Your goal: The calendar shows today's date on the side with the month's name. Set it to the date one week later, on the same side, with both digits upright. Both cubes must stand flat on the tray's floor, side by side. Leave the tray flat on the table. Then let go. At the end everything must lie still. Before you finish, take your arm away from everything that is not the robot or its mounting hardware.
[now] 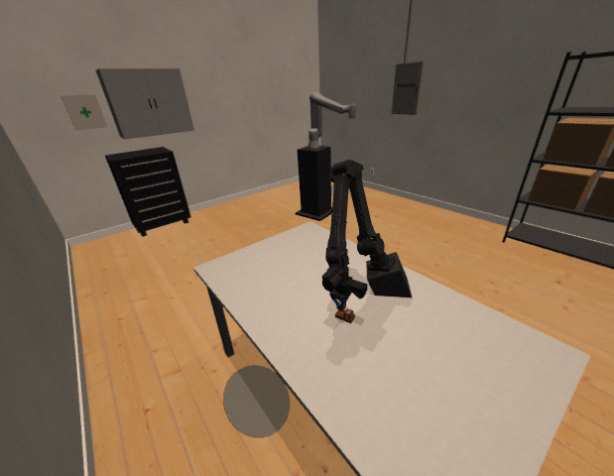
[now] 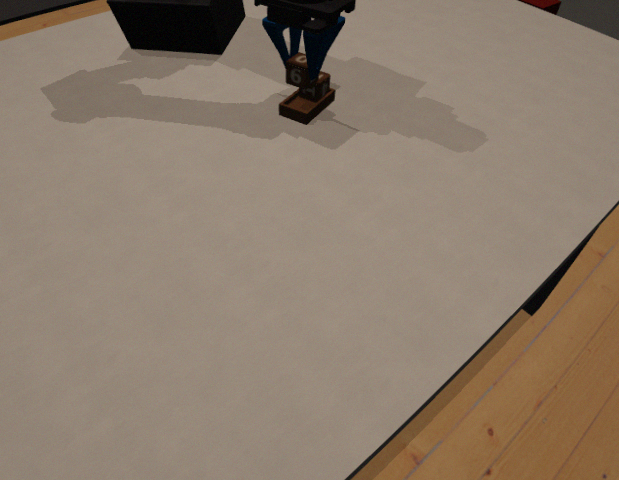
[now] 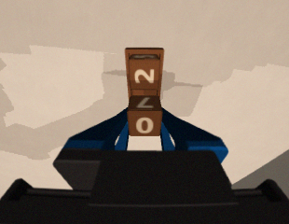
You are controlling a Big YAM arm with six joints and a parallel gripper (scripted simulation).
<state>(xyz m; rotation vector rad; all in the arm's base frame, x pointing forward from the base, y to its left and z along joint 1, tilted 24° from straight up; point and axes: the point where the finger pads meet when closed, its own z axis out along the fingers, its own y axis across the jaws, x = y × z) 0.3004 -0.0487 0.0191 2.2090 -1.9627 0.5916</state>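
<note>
Now: hand 20 mm to the right of the small brown tray and 60 mm above it.
</note>
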